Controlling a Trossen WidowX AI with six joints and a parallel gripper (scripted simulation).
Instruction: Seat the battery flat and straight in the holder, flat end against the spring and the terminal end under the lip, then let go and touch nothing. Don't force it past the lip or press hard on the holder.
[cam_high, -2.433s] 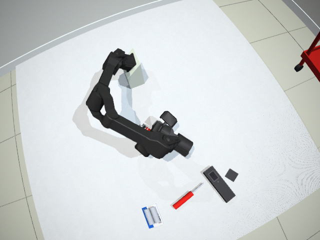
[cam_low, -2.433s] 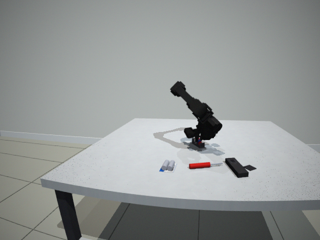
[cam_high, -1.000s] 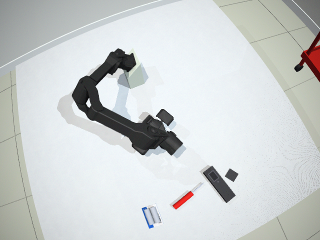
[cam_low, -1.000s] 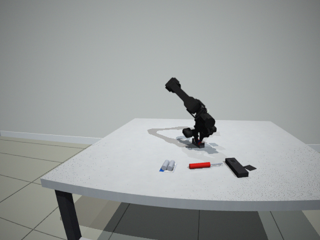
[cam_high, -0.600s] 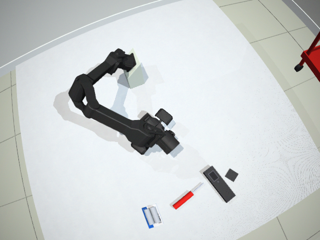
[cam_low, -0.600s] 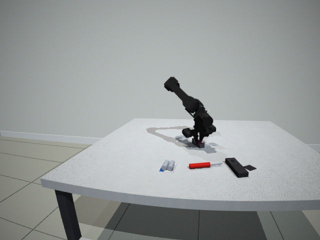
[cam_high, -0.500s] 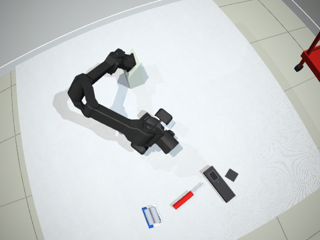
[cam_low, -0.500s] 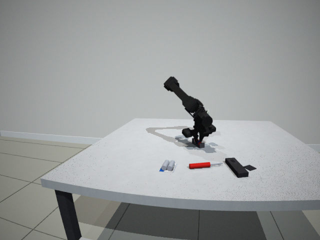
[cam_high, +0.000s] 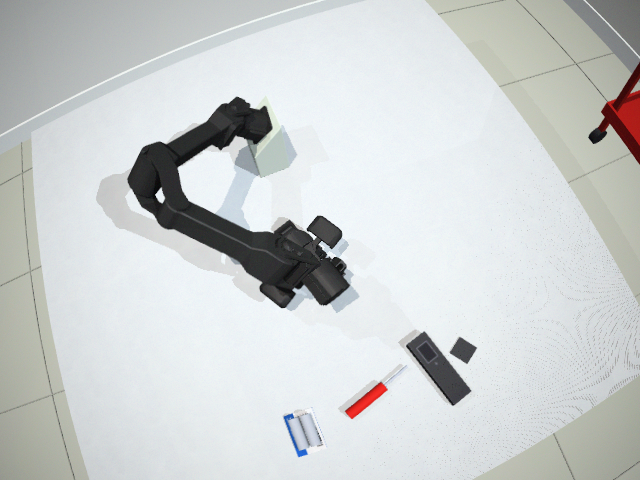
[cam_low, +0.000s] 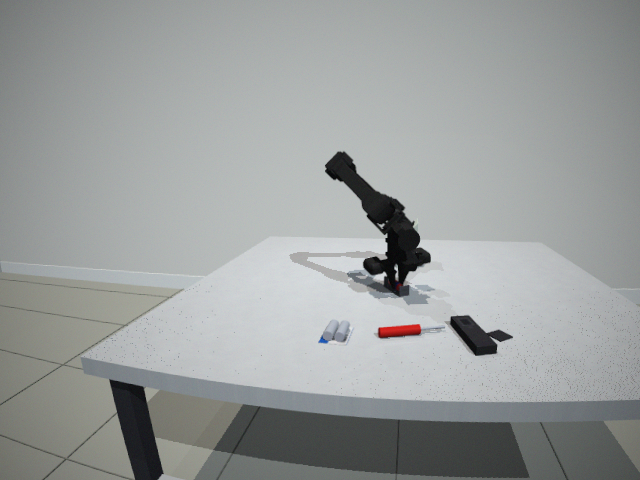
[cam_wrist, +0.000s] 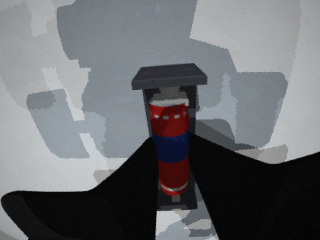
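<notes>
Now: the battery 10 mm above my gripper tip. From my gripper tip the other things lie so: black remote 290 mm ahead, 200 mm to the left, 10 mm above; then red-handled screwdriver 290 mm ahead, 80 mm to the left; then battery cover 270 mm ahead, 260 mm to the left, 10 mm below.
</notes>
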